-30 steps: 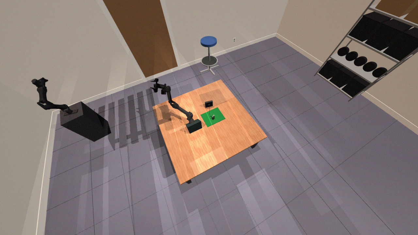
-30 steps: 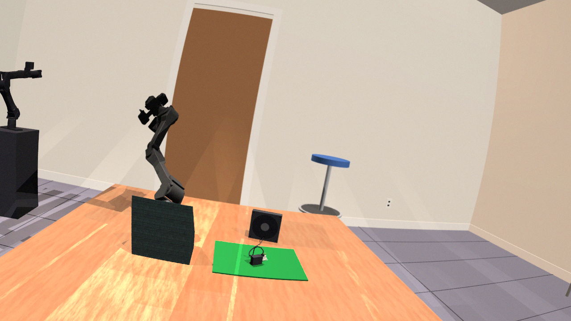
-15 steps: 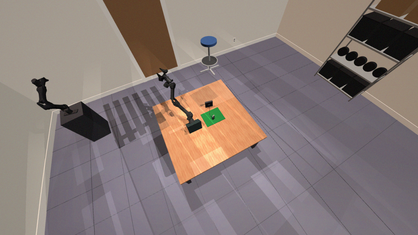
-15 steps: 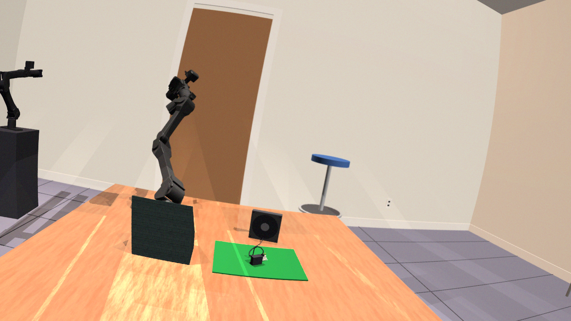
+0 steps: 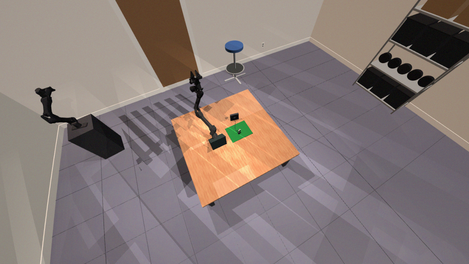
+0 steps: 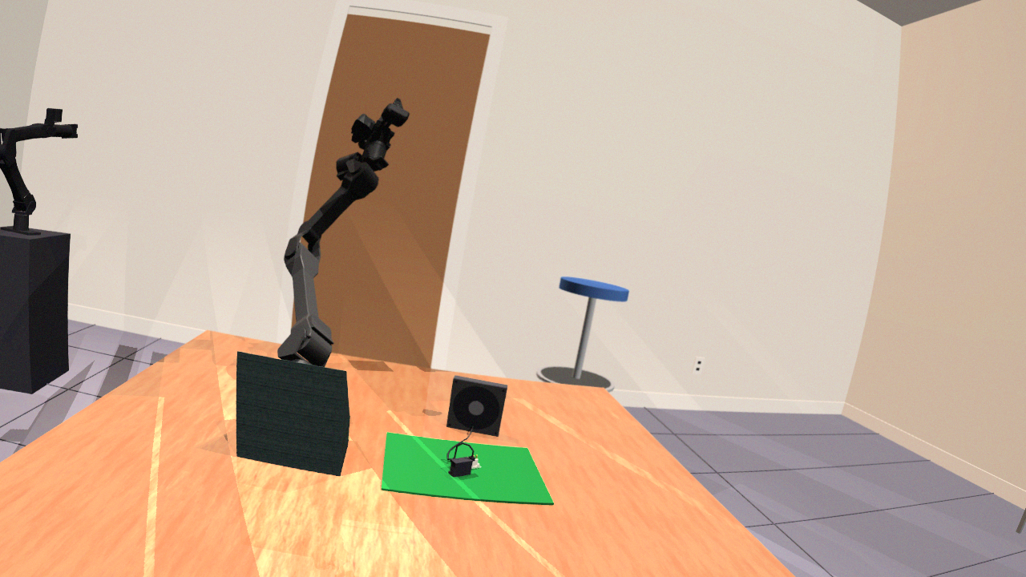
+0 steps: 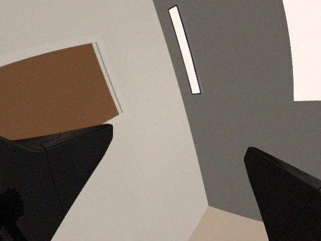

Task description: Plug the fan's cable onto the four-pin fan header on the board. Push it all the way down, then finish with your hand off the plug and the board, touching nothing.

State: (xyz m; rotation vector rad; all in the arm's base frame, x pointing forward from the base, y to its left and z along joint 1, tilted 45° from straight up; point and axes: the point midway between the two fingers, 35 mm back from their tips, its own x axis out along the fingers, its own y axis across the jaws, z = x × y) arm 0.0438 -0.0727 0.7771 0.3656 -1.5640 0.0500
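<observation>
My gripper tip is now 200 mm short of the dark fan plug, 580 mm to the left of it and 710 mm above it. Round my gripper tip: four-pin header 230 mm ahead, 550 mm to the right, 730 mm below; then green board 210 mm ahead, 550 mm to the right, 740 mm below; then black fan 270 mm ahead, 370 mm to the right, 670 mm below.
</observation>
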